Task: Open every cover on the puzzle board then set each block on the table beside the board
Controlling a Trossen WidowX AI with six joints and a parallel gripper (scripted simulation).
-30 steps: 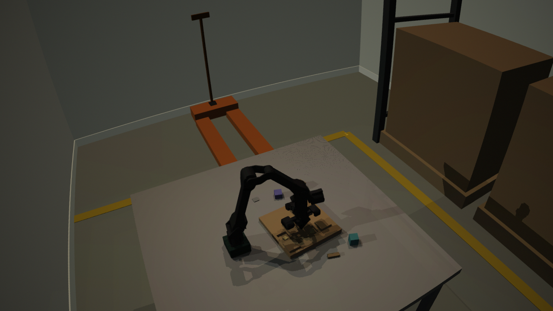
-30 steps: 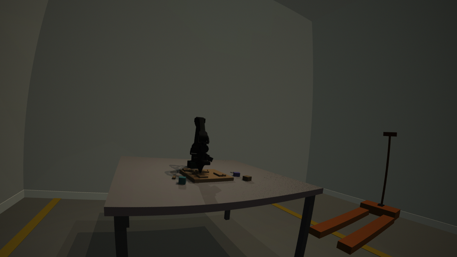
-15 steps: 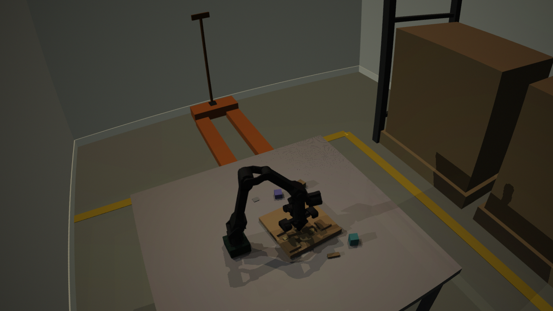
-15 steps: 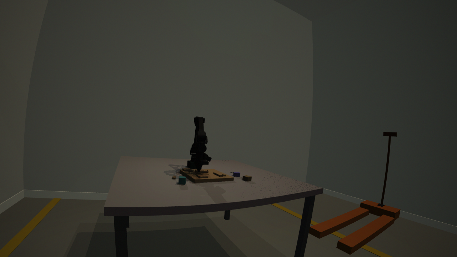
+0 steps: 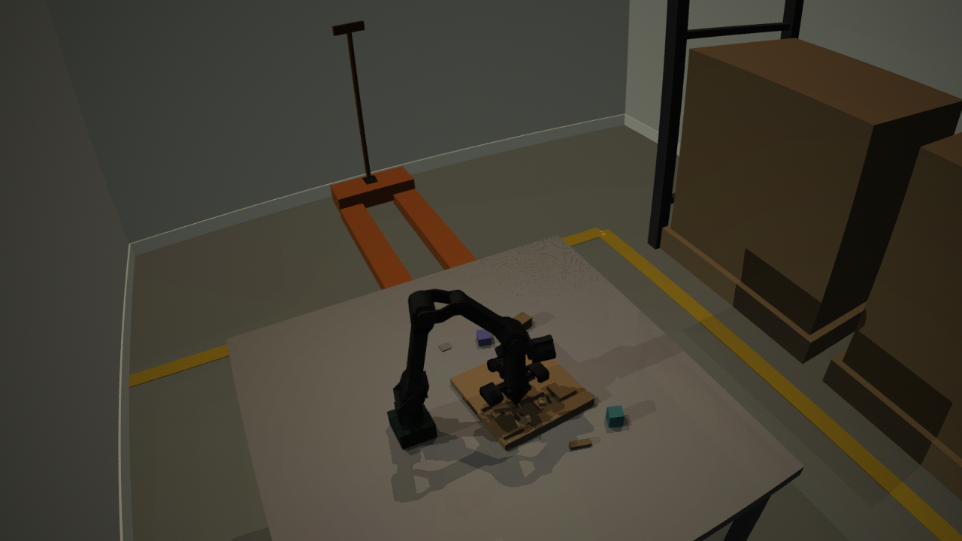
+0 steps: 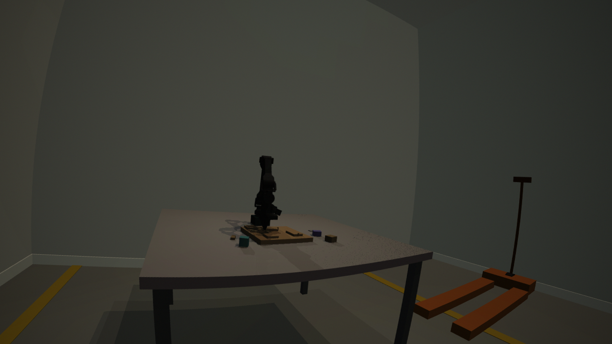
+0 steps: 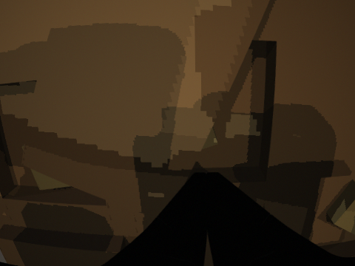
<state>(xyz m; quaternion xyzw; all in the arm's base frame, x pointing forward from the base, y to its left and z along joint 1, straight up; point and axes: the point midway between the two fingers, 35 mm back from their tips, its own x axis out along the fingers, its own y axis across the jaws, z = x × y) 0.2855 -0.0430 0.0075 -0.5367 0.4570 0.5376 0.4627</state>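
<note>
Now: the wooden puzzle board 40 mm to the left of my gripper tip, 40 mm ahead of it and 10 mm below it. Round my gripper tip: purple block (300 mm to the left, 30 mm ahead, 10 mm below); then teal block (230 mm ahead, 160 mm to the right, 10 mm below); then small flat brown piece (190 mm to the right, 100 mm ahead, 20 mm below).
</note>
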